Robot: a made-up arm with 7 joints.
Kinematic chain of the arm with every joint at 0, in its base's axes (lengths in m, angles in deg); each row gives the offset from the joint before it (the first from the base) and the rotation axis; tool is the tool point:
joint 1: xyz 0 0 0.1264 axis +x
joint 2: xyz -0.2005 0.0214 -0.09 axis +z
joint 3: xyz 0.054 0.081 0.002 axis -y
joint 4: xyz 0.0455 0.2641 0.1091 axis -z
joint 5: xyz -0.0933 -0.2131 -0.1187 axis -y
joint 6: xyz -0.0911 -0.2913 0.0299 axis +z
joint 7: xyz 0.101 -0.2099 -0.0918 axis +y
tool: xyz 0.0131 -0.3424 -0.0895
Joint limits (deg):
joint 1: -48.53..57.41
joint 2: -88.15..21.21
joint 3: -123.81..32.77
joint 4: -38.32..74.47
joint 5: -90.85..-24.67
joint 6: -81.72..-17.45
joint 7: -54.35..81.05
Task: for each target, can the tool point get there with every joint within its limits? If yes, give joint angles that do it. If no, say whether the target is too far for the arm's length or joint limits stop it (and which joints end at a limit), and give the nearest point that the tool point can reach.
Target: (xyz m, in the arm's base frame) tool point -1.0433 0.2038 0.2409
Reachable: yes | joints 37.93 -14.25 18.47 35.61 -49.83 -58.79 68.06
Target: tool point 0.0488 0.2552 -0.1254
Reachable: no: joint limits stop it (at a limit: joint 1, joint 3, joint 4, joint 6, joint 7) | nearest point 0.3514 0.2988 -0.2917 | short by 0.348 m
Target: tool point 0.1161 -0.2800 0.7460
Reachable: yes | joints -8.08 9.27 -89.20 8.84 -40.44 -56.59 21.34
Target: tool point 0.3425 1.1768 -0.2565
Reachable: no: joint limits stop it (at a limit: joint 3, joint 4, joint 5) | nearest point 0.2900 1.0652 -0.2202 | short by 0.129 m
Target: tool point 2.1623 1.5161 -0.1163
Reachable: no: too far | nearest point 0.7625 0.6954 0.0790 | short by 1.634 m
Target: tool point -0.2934 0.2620 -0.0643
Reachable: no: joint limits stop it (at a limit: joint 1, joint 2, joint 3, joint 6, joint 7) | nearest point -0.4945 0.4982 -0.1400 | short by 0.319 m
